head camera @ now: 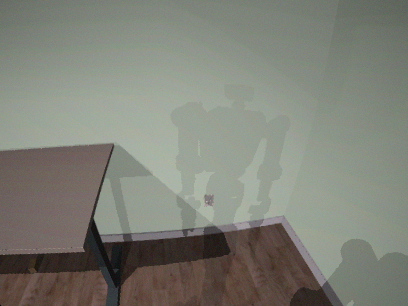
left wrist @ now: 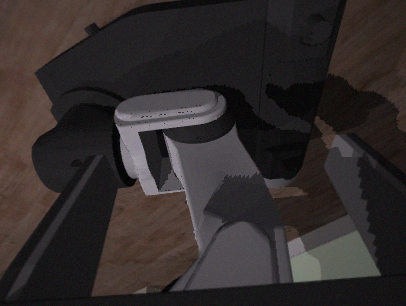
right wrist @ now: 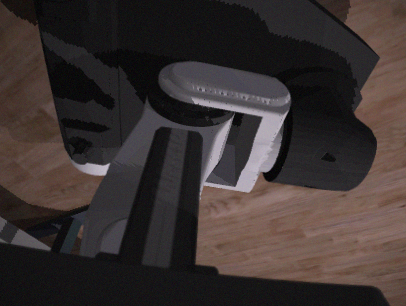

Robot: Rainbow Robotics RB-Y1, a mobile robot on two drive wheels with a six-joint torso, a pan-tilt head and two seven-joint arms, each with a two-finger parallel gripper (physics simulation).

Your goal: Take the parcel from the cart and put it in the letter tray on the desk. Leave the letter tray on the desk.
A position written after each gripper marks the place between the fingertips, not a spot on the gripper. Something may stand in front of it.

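Note:
You'd see the left gripper (left wrist: 219,160) here, and the right gripper (right wrist: 178,146) as well. There's a desk (right wrist: 67,226) too.

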